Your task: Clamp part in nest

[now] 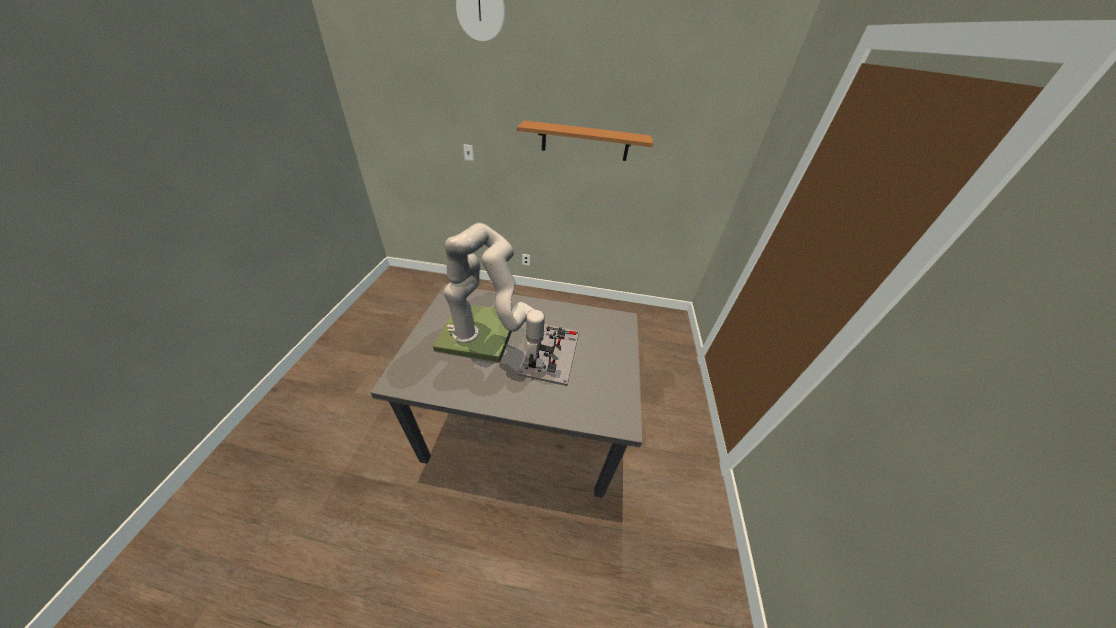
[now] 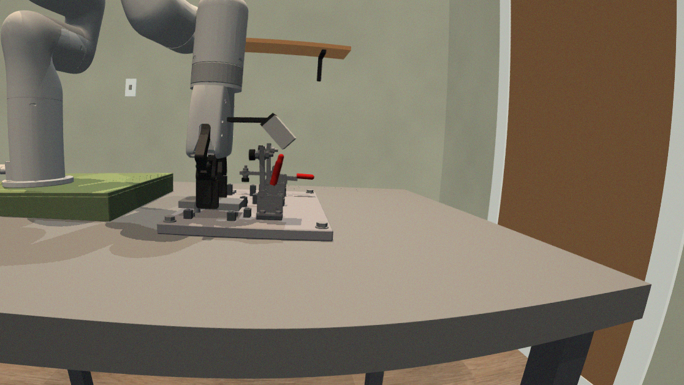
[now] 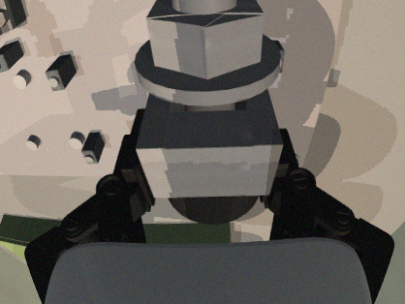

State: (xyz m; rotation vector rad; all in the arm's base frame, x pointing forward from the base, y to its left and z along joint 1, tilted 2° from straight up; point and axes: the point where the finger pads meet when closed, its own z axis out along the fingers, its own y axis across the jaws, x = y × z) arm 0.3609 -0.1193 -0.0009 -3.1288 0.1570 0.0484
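Now: hand 2 cm above the flat grey part. From my hand the other things lie so: fixture plate: 10 cm to the left, 7 cm ahead, 4 cm below.
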